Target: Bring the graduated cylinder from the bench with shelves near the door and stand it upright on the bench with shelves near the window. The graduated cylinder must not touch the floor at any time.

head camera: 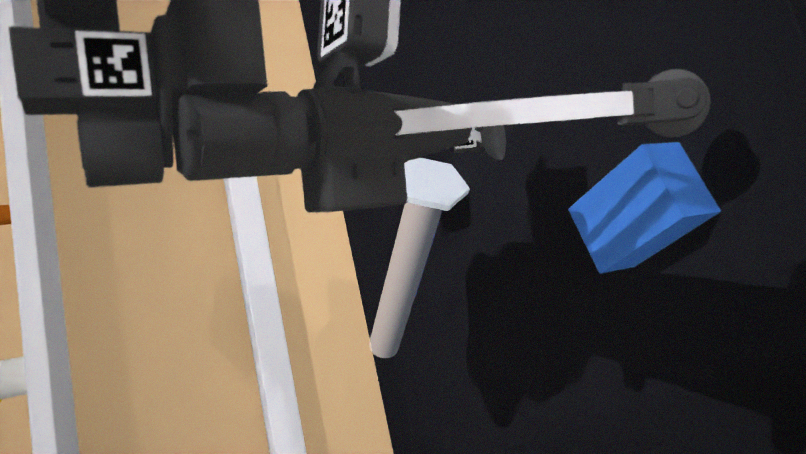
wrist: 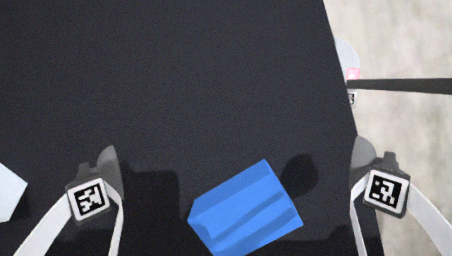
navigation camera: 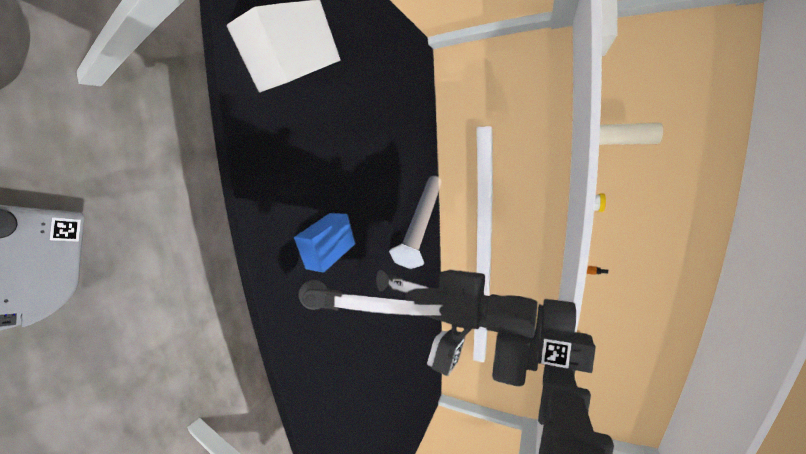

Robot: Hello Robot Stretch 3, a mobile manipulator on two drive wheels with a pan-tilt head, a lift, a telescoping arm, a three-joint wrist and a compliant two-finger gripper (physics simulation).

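Frame: origin at the robot's base, x ahead, y left, z up, level; metres.
Seen in the pictures: gripper, between the fingertips: (head camera: pixel 587 122) (wrist: pixel 233 160) (navigation camera: pixel 344 284).
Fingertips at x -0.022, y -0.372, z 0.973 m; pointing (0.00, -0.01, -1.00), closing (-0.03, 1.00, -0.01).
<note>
A point is followed by its place in that frame.
The graduated cylinder (head camera: pixel 407 276) @(x 0.137, y -0.709, z 0.956 m) (navigation camera: pixel 421 217) @(x 0.126, y -0.702, z 0.959 m) lies tipped over on the black bench top (head camera: pixel 665 406) @(x 0.207, y -0.361, z 0.914 m) (navigation camera: pixel 349 394) @(x -0.292, y -0.493, z 0.914 m) (wrist: pixel 225 75) @(x -0.088, y -0.379, z 0.914 m). Its pale hexagonal base faces my gripper's side and its tube runs toward the tan wall; whether the tube leans on the wall I cannot tell. In the wrist view a corner of the pale base (wrist: pixel 10 194) @(x 0.030, y -0.615, z 0.937 m) shows at the left edge, outside the fingers. My gripper (head camera: pixel 586 121) @(x -0.022, y -0.372, z 0.973 m) (navigation camera: pixel 348 287) @(x -0.022, y -0.372, z 0.973 m) (wrist: pixel 233 160) @(x -0.022, y -0.372, z 0.973 m) is open, its fingers wide apart above the bench beside the cylinder's base. Nothing is held between them.
A blue grooved block (head camera: pixel 645 205) @(x 0.041, y -0.339, z 0.954 m) (navigation camera: pixel 325 242) @(x 0.045, y -0.338, z 0.954 m) (wrist: pixel 245 212) @(x 0.036, y -0.362, z 0.954 m) sits close to the fingers. A white box (navigation camera: pixel 282 45) @(x 0.280, y -0.199, z 0.972 m) stands farther along the bench. The shelf (head camera: pixel 39 253) @(x 0.056, y -0.714, z 1.352 m) (navigation camera: pixel 583 140) @(x 0.322, y -0.692, z 1.352 m) runs along the wall, with a pale cylinder (navigation camera: pixel 634 133) @(x 0.370, y -0.775, z 1.485 m) and an orange bottle (navigation camera: pixel 594 270) @(x 0.019, y -0.896, z 1.425 m) behind its edge.
</note>
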